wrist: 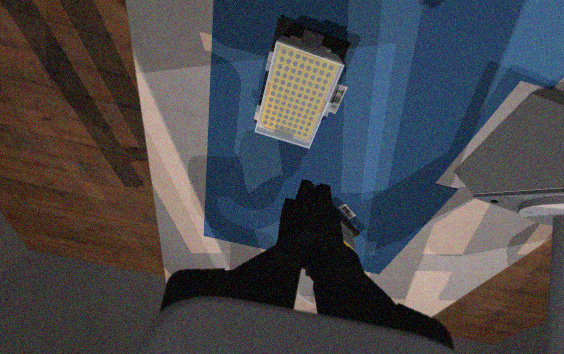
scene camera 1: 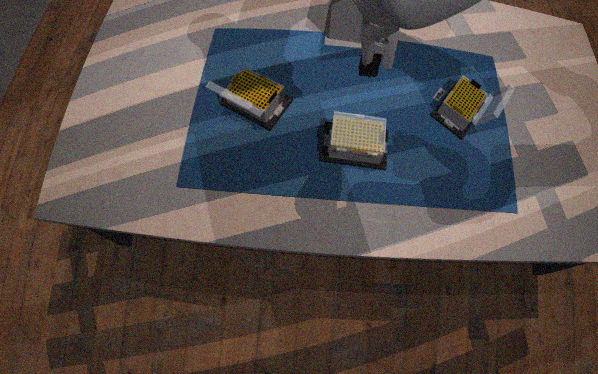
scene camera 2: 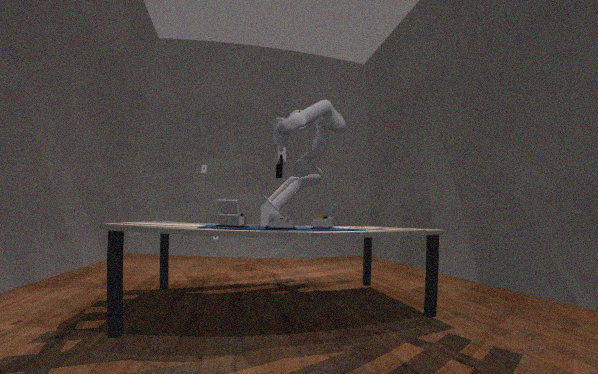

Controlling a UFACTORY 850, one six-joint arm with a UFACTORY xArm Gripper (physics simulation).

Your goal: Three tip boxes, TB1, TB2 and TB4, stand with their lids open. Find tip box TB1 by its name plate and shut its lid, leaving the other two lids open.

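Note:
Tip box TB1 (scene camera 1: 357,137) (scene camera 2: 281,222) (wrist: 300,95) is the middle box. Its clear lid lies flat over the yellow tip rack; its name plate (wrist: 337,98) is blurred in the wrist view. The left tip box (scene camera 1: 255,90) (scene camera 2: 230,219) has its lid (scene camera 1: 216,89) (scene camera 2: 228,206) standing open. The right tip box (scene camera 1: 466,100) (scene camera 2: 323,221) has its lid (scene camera 1: 503,101) (scene camera 2: 334,209) open; in the wrist view the fingers mostly hide it. I cannot tell TB2 from TB4. My gripper (scene camera 1: 369,71) (scene camera 2: 279,175) (wrist: 308,199) is shut and empty, high above the mat, behind and clear of TB1.
The boxes stand on a blue mat (scene camera 1: 260,175) (wrist: 225,200) on a striped table (scene camera 1: 125,200) (scene camera 2: 160,226). The robot's base (scene camera 1: 344,25) (scene camera 2: 267,214) (wrist: 520,140) stands behind the mat. The open lids rise beside the left and right boxes.

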